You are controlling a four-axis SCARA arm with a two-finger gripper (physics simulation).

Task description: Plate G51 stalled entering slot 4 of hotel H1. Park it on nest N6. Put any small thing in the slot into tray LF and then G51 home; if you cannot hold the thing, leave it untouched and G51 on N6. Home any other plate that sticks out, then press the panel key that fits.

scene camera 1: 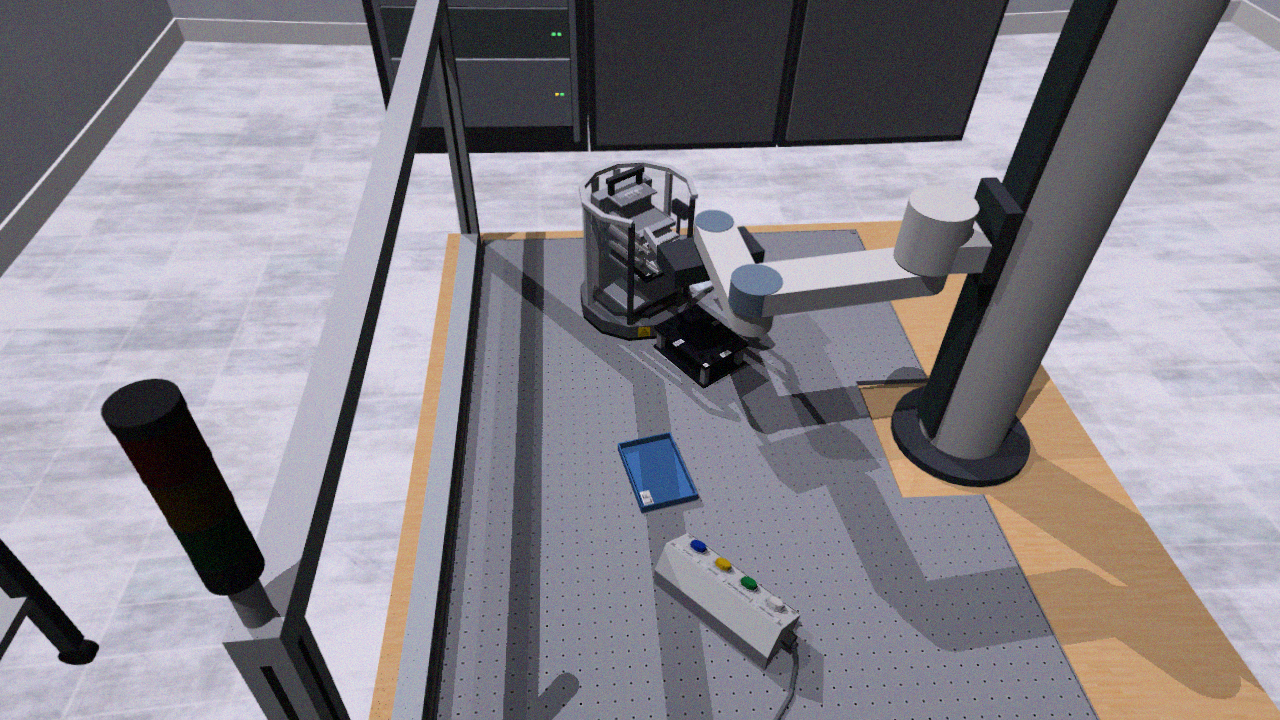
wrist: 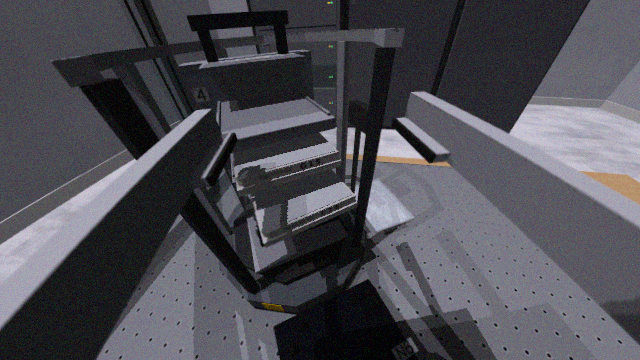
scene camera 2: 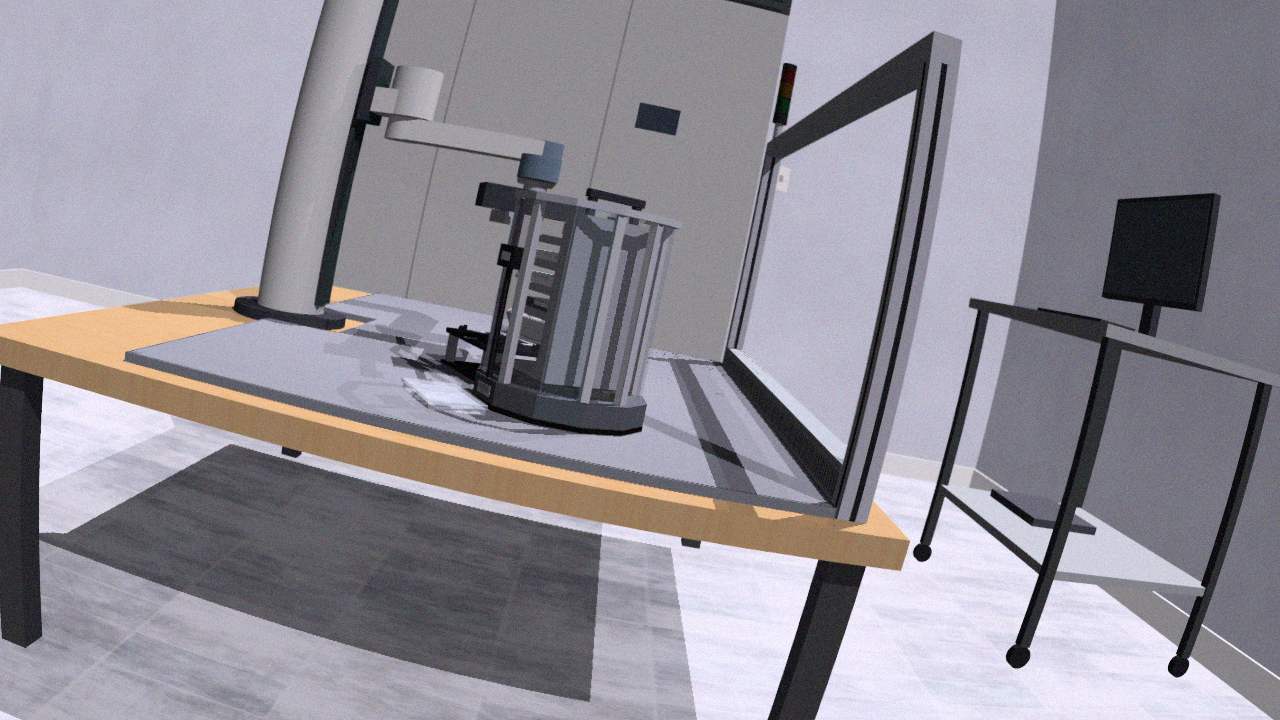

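Seen in the pictures: gripper, fingertip midpoint: (scene camera 1: 674,225) (wrist: 315,115) (scene camera 2: 548,225); arm's base, origin of the base link: (scene camera 1: 957,436) (scene camera 2: 288,317).
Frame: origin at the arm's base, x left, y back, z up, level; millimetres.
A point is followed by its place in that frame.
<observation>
Hotel H1 (scene camera 1: 631,273) @(x -310, y -619, z 190 mm) (scene camera 2: 572,407) @(x -549, y -623, z 45 mm) (wrist: 378,110) @(x -400, y -487, z 262 mm) stands at the table's back, a "4" tag on its left side. In the wrist view, the plate marked G15 (wrist: 287,165) @(x -355, y -552, z 234 mm) lies below a grey shelf (wrist: 277,117) @(x -394, y -571, z 256 mm); a lower white plate (wrist: 320,202) @(x -352, y -528, z 200 mm) sits askew and its label is unclear. I cannot identify G51 or a small thing. Nest N6 (scene camera 1: 700,344) @(x -216, y -481, z 73 mm) (wrist: 340,320) @(x -299, y -501, z 73 mm) is black, before the hotel. My gripper (wrist: 315,115) @(x -358, y -529, z 272 mm) is open and empty, facing the hotel; its fingertips are hidden in the scene views. The blue tray (scene camera 1: 662,465) @(x 54, y -584, z 15 mm) has an unreadable tag. The key panel (scene camera 1: 720,608) @(x 382, y -530, z 66 mm) has blue, yellow, green and white keys.
The arm's column (scene camera 1: 1011,295) @(x 57, y -49, z 398 mm) (scene camera 2: 308,179) @(x -74, y -15, z 283 mm) stands by the table edge. A framed screen (scene camera 1: 358,295) @(x 285, y -976, z 620 mm) (scene camera 2: 939,268) @(x -701, y -1004, z 322 mm) runs along the opposite side, with a signal tower (scene camera 1: 183,483) @(x 697, y -975, z 800 mm) (scene camera 2: 785,94) @(x 661, y -983, z 763 mm). A bright rectangular patch (scene camera 2: 443,391) @(x -528, y -446, z 26 mm) (wrist: 390,205) @(x -521, y -420, z 26 mm) shows beside the hotel. A cable (scene camera 1: 793,676) @(x 471, y -430, z 20 mm) leaves the panel.
</observation>
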